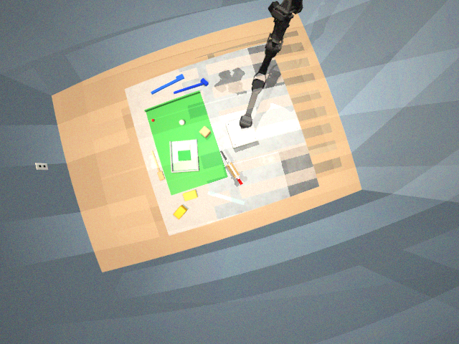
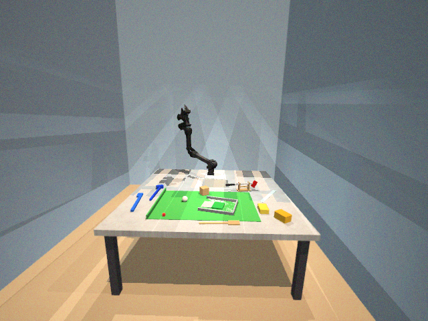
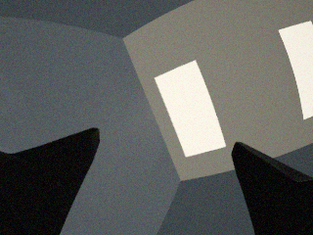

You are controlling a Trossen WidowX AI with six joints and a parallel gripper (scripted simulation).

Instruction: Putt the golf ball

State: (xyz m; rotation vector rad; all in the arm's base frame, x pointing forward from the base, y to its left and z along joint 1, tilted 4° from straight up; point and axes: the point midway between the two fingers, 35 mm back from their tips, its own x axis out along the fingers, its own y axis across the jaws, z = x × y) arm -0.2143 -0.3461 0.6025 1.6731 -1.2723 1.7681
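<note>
The tan cube lies 54 cm ahead of my gripper tip, 30 cm to the left of it and 70 cm below it. Also, from my gripper tip: red putter: 41 cm ahead, 62 cm to the left, 67 cm below; small wooden rack: 41 cm ahead, 63 cm to the left, 70 cm below; white golf ball: 71 cm ahead, 17 cm to the left, 70 cm below.
</note>
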